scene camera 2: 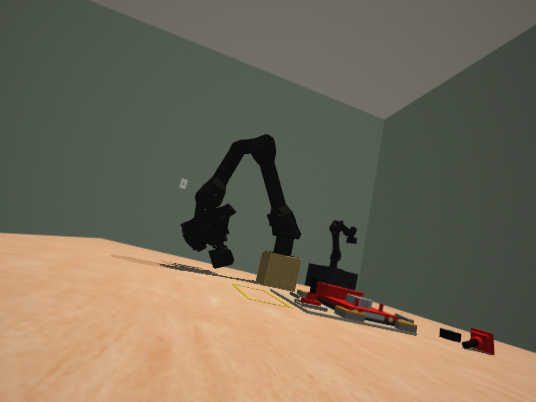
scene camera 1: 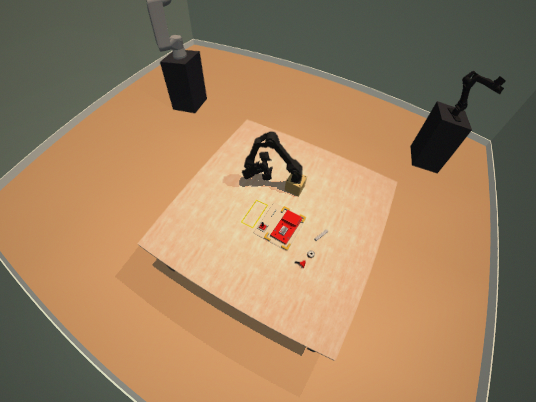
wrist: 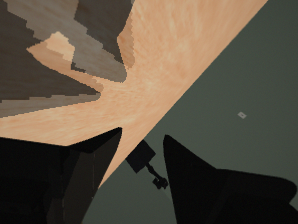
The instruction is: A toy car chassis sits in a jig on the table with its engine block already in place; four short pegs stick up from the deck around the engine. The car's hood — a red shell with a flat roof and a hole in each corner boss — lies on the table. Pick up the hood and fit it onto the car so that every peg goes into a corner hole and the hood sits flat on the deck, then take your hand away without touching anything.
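Note:
My gripper is visible both in scene camera 2 (scene camera 2: 213, 251) and in the wrist view (wrist: 143, 135).

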